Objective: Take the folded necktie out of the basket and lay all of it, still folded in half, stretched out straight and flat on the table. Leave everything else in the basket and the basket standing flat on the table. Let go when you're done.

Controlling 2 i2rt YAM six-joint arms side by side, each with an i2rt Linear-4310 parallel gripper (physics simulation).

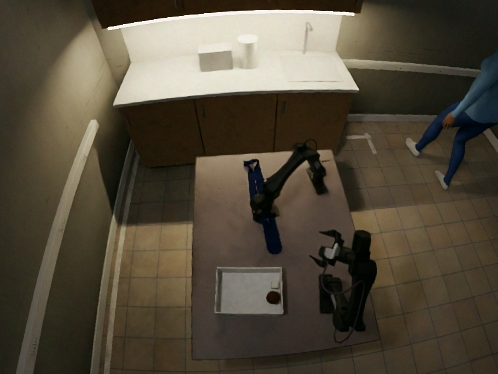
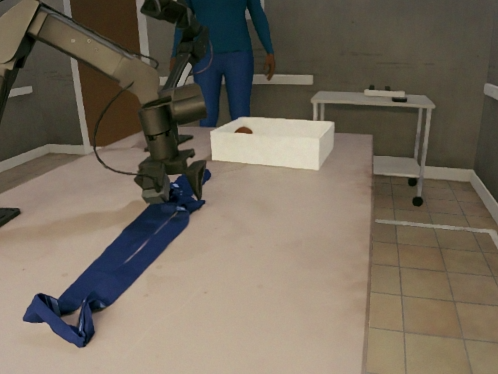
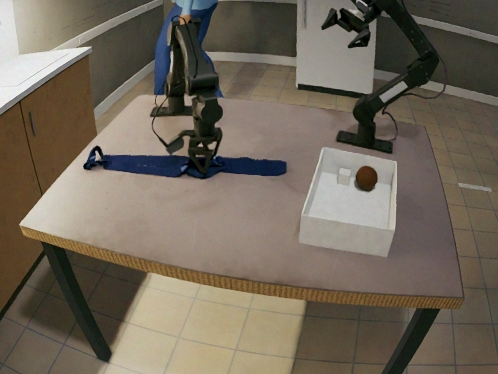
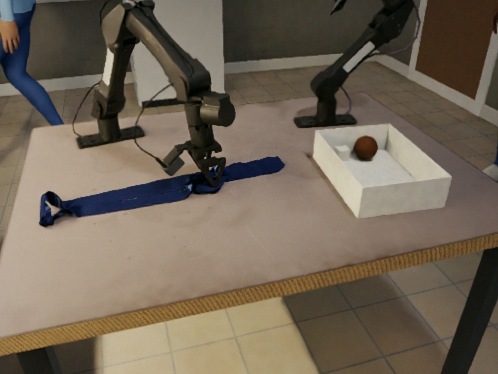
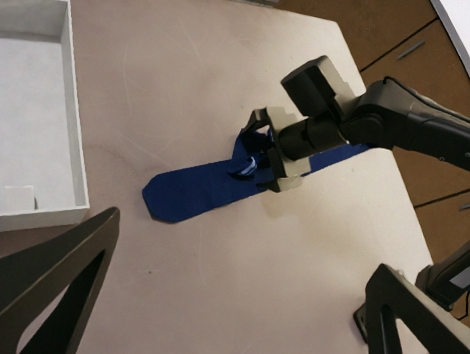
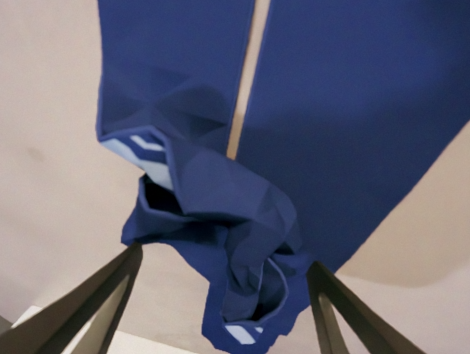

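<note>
The blue necktie (image 1: 272,237) (image 2: 125,260) (image 3: 255,166) (image 4: 130,196) (image 5: 195,192) (image 6: 310,100) lies outside the basket on the table. Its broad end lies flat towards the basket. Its two layers lie partly side by side with a thin gap, the narrow layer is crumpled near the middle, and the far end stands up in a twisted loop. My right gripper (image 2: 176,199) (image 5: 250,158) (image 6: 230,258) is open, low over the crumple, fingers around it. My left gripper (image 1: 316,245) (image 3: 339,35) (image 5: 251,250) is open and empty, raised away from the tie. The white basket (image 2: 270,152) (image 3: 345,240) (image 4: 400,200) stands flat.
A brown ball (image 1: 273,297) (image 3: 366,178) (image 4: 365,148) and a small white block (image 1: 275,284) (image 3: 344,176) (image 4: 342,152) are in the basket. A person stands beyond the table. A kitchen counter (image 1: 175,87) stands behind the loop end.
</note>
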